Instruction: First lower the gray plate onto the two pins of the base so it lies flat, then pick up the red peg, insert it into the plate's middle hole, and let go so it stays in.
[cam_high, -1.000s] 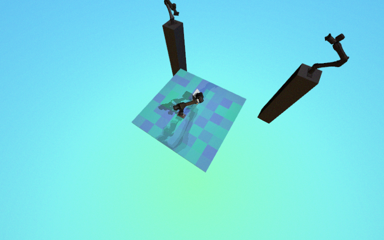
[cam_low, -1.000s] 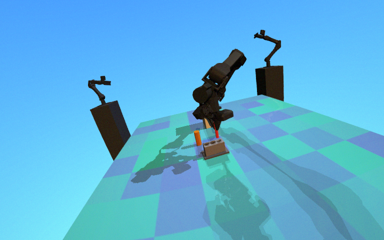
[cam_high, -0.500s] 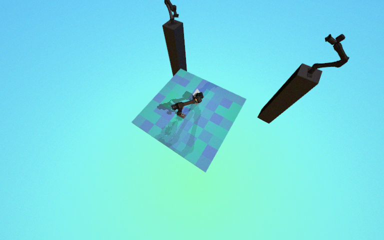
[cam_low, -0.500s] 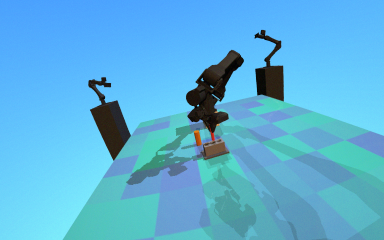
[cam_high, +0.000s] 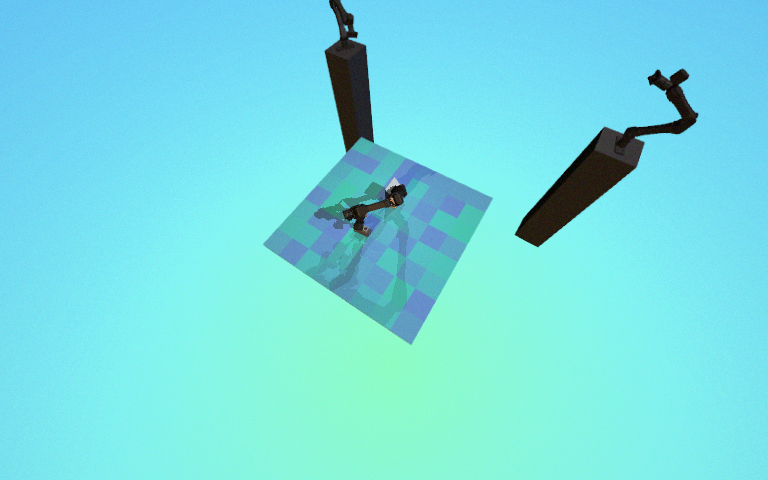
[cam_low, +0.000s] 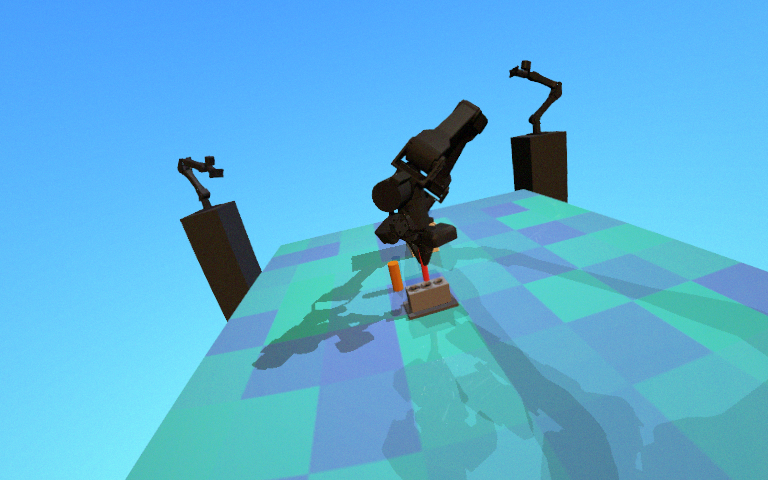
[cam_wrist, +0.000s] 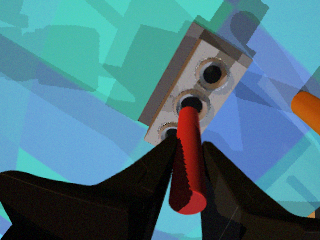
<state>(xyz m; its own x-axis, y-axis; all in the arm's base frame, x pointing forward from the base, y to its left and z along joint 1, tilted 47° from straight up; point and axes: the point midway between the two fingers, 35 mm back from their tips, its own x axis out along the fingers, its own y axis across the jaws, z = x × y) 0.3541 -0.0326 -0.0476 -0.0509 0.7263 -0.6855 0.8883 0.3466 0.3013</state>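
The gray plate lies 7 cm below my gripper tip. Also, from my gripper tip: dark base 10 cm below; then red peg right at my gripper tip; then orange cylinder 11 cm behind, 7 cm to the right, 7 cm below.
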